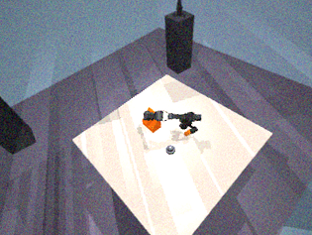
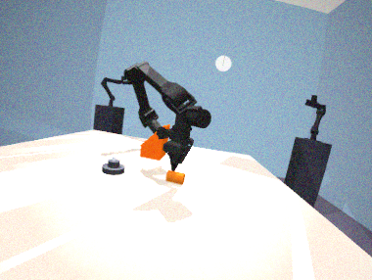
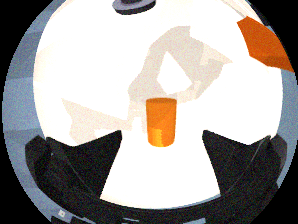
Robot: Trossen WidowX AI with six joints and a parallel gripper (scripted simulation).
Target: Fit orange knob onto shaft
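Right now the orange knob is 40 mm below my gripper tip and 10 mm to the right of it. Also, from my gripper tip: dark round pedestal (230 mm to the right, 40 mm ahead, 30 mm below).
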